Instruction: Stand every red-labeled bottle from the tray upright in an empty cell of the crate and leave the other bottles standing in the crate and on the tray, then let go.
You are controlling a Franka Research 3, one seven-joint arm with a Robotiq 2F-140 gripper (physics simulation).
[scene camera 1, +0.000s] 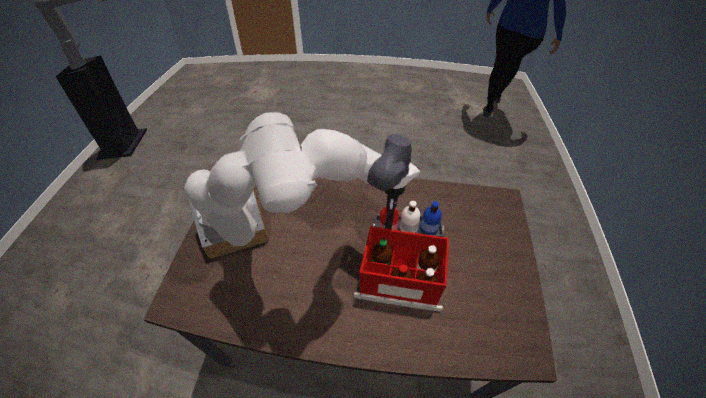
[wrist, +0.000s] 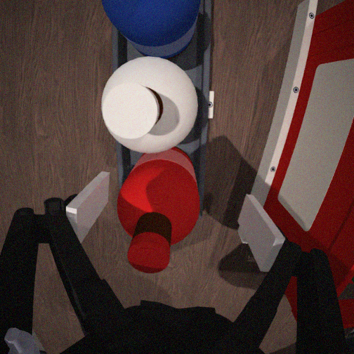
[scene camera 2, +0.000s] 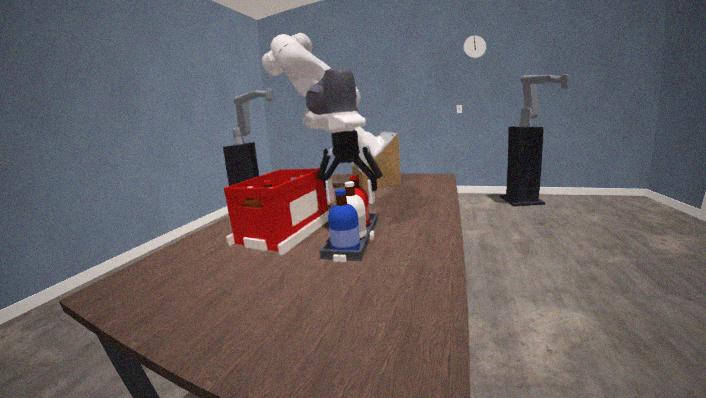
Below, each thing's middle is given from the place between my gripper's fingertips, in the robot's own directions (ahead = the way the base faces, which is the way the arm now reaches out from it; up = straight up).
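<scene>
Blue bottle (scene camera 2: 343, 219): 17 cm ahead of my hand. Relative to the white bottle (wrist: 149, 104), my hand is 1 cm to the right and 9 cm short of it.
</scene>
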